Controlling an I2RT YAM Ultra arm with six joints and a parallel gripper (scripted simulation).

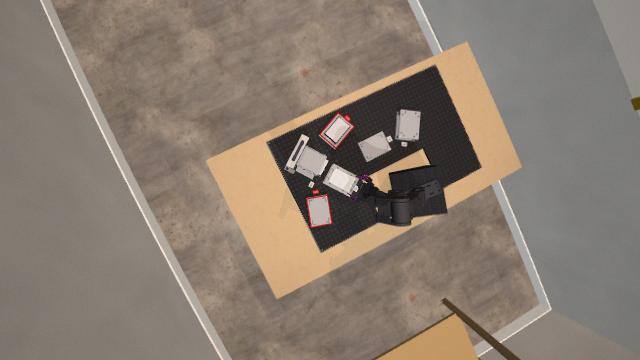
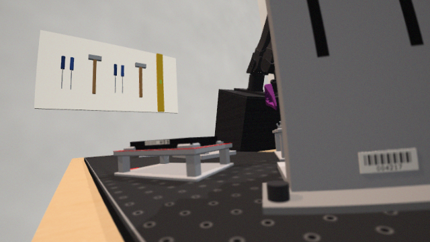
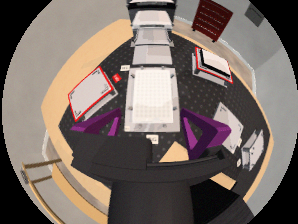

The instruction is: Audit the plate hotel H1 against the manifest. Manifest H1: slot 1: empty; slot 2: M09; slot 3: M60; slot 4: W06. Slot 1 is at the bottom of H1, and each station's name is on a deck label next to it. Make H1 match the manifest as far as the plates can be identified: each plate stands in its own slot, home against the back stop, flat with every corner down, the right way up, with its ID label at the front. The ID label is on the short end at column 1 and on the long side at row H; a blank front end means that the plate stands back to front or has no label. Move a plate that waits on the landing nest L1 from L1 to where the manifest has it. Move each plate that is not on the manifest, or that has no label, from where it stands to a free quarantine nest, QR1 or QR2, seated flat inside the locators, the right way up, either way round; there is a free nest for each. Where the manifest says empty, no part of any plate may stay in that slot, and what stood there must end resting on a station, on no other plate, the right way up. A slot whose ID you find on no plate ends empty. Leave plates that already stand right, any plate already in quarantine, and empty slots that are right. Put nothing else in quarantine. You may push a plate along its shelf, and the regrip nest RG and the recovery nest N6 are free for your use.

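My gripper is now 4 cm short of the white well plate, 3 cm to the right of it and 5 cm above it. Round my hand: plate hotel H1: 25 cm ahead, 20 cm to the left, 3 cm above; red-rimmed nest: 7 cm behind, 21 cm to the left, 9 cm below; black-sided plate: 31 cm ahead, 5 cm to the right, 7 cm below.
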